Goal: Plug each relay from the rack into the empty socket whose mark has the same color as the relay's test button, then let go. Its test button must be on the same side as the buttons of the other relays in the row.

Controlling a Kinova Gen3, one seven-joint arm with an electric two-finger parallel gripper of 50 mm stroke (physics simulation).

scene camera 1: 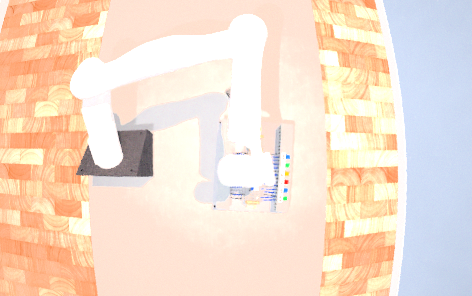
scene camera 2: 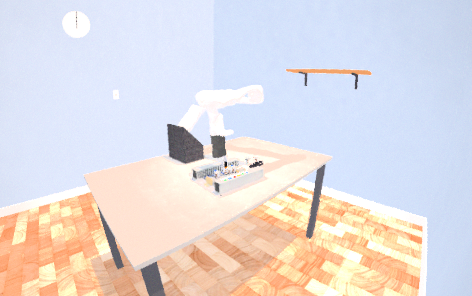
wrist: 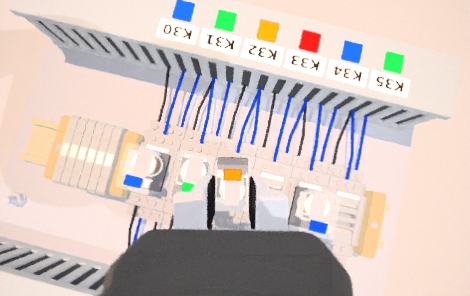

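Pixels of known places: gripper, between the fingertips: (scene camera 2: 224, 168) (wrist: 232, 194); arm's base, origin of its link: (scene camera 1: 109, 158) (scene camera 2: 182, 131).
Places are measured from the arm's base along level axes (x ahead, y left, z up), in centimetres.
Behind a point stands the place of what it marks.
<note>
My gripper (wrist: 232, 194) @(y -2.2, x 46.5, z -12.7 cm) (scene camera 2: 225, 164) @(y -2.2, x 46.5, z -12.7 cm) is shut on a relay with an orange test button (wrist: 232, 174) @(y -2.0, x 47.6, z -11.7 cm), upright at the K32 place of the row, in line with the orange mark (wrist: 268, 31) @(y -2.5, x 57.2, z -13.1 cm). Its button faces the mark strip. The blue-button relay at K30 (wrist: 145, 166) @(y 3.2, x 47.0, z -12.6 cm), the green-button relay at K31 (wrist: 193, 171) @(y 0.3, x 47.3, z -12.5 cm) and the blue-button relay at K34 (wrist: 312, 204) @(y -7.1, x 46.8, z -12.6 cm) have their buttons on the opposite side. The K33 socket (wrist: 272, 182) @(y -5.0, x 47.7, z -16.2 cm) and the K35 socket (wrist: 347, 207) @(y -10.6, x 47.0, z -16.3 cm) are empty. Whether the held relay is seated is hidden. The arm covers the gripper in scene camera 1.
A slotted wire duct (wrist: 430, 95) @(y -13.7, x 55.2, z -13.1 cm) (scene camera 1: 278, 165) @(y 0.5, x 55.0, z -16.6 cm) with the coloured marks runs along one side of the row, a second duct (wrist: 55, 265) @(y 9.1, x 38.8, z -16.8 cm) along the other. Blue and black wires reach the sockets. Tan terminal blocks (wrist: 87, 157) @(y 7.7, x 46.8, z -14.7 cm) adjoin K30. Small dark objects (scene camera 2: 256, 163) @(y 27.0, x 43.6, z -17.9 cm) lie beyond the ducts.
</note>
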